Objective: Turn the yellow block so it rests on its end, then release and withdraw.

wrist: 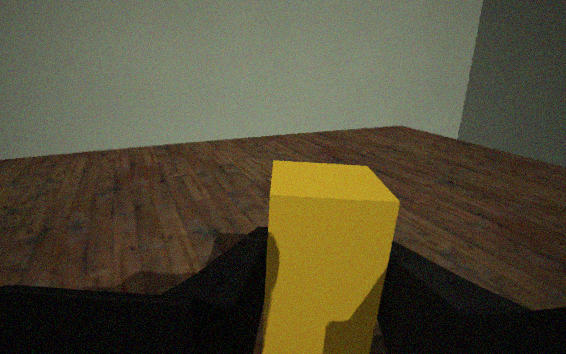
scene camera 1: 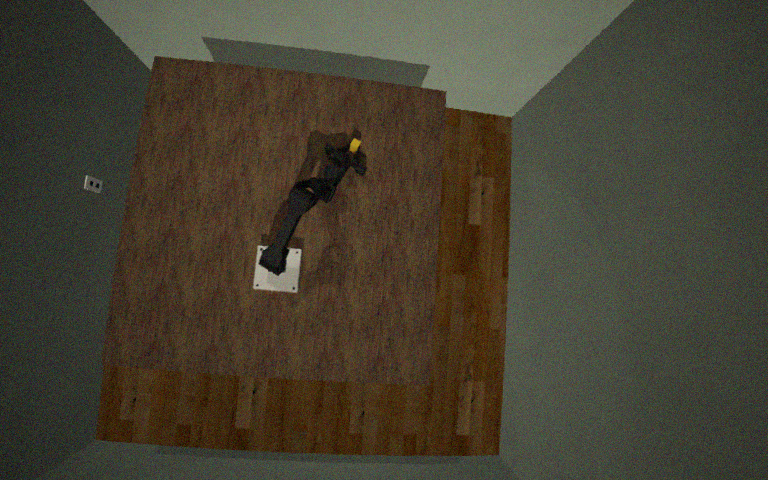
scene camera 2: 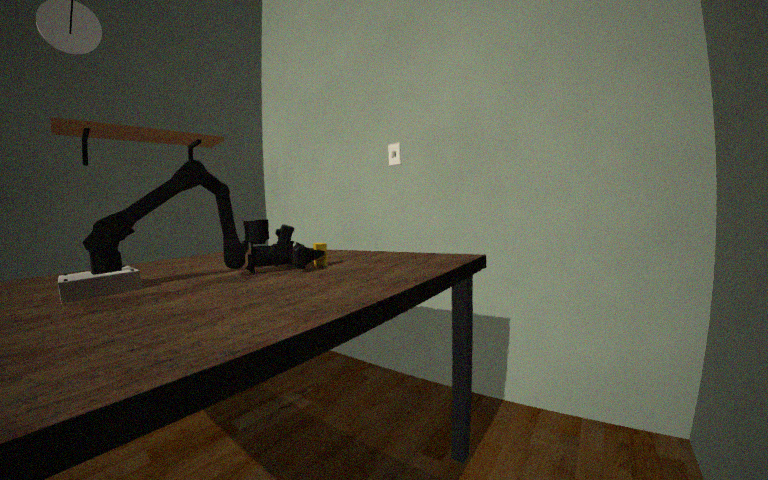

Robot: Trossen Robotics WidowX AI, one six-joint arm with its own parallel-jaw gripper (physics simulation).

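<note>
The yellow block stands upright, its long side vertical, near the far part of the table. In the scene camera 2 view its lower end is at or very close to the table top; whether it touches cannot be told for certain. My gripper lies nearly level, low over the table, and is shut on the yellow block, with one dark finger on each side of it. The block's top and upper part stick up above the fingers. Its bottom end is hidden in the wrist view.
The brown wooden table carries the arm's white base plate. A wall stands beyond the table's far edge. A wooden shelf hangs on the wall behind the arm.
</note>
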